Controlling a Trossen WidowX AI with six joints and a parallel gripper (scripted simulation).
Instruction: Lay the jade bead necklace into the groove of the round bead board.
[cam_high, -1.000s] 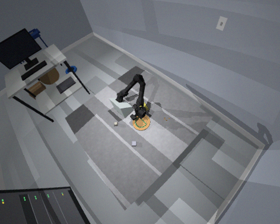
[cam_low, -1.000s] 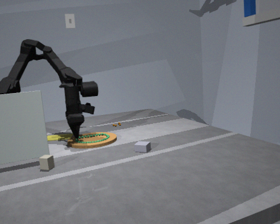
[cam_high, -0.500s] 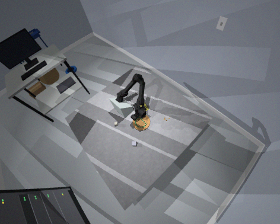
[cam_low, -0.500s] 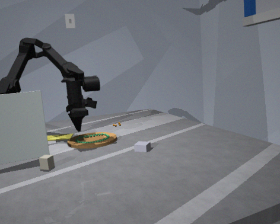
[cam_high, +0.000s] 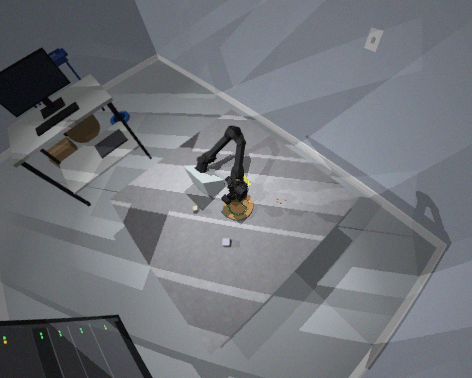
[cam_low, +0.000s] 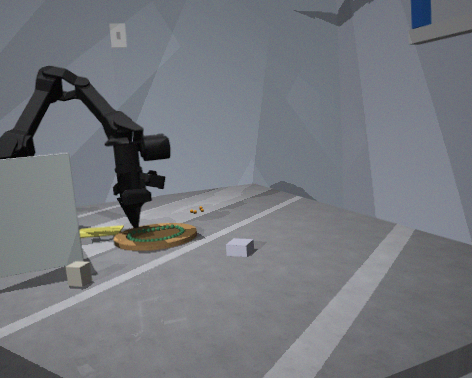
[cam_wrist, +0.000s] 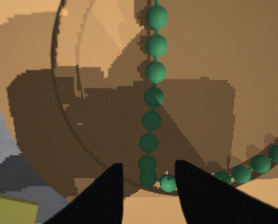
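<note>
My gripper tip is 130 mm to the right of the yellow sheet, 70 mm past it and 30 mm above it. From my gripper tip the other things lie so: grey cube 270 mm to the right, 140 mm ahead, 20 mm below; then beige cube 230 mm to the right, 170 mm behind, 10 mm below.
</note>
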